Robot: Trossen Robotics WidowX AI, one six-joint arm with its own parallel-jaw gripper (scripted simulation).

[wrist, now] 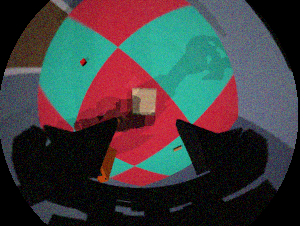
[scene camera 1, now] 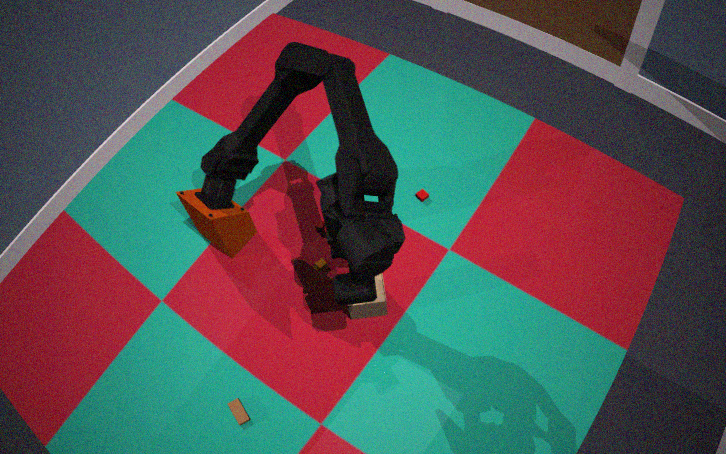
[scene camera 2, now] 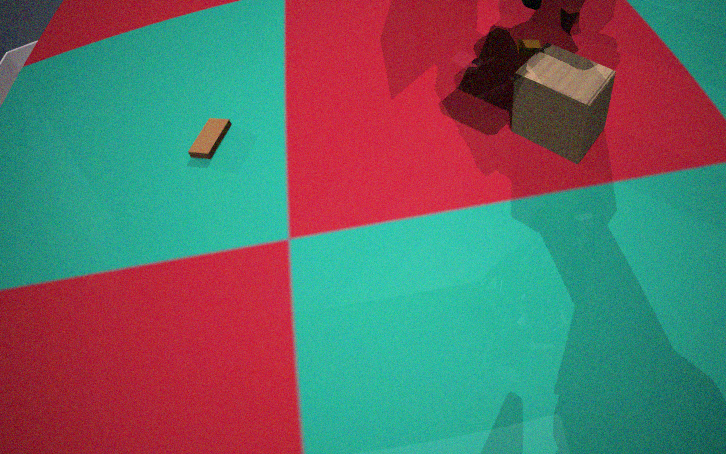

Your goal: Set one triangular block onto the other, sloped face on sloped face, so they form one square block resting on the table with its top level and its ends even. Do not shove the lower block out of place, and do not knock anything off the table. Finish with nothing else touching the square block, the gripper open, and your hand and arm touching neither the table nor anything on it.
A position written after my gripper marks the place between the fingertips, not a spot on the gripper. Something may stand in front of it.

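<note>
Through scene camera 1 I can see my own gripper (scene camera 1: 355,272), which is open and holds nothing. A flat tan piece (scene camera 2: 210,137) is visible to me too. My gripper is also there in the wrist view (wrist: 147,121).
</note>
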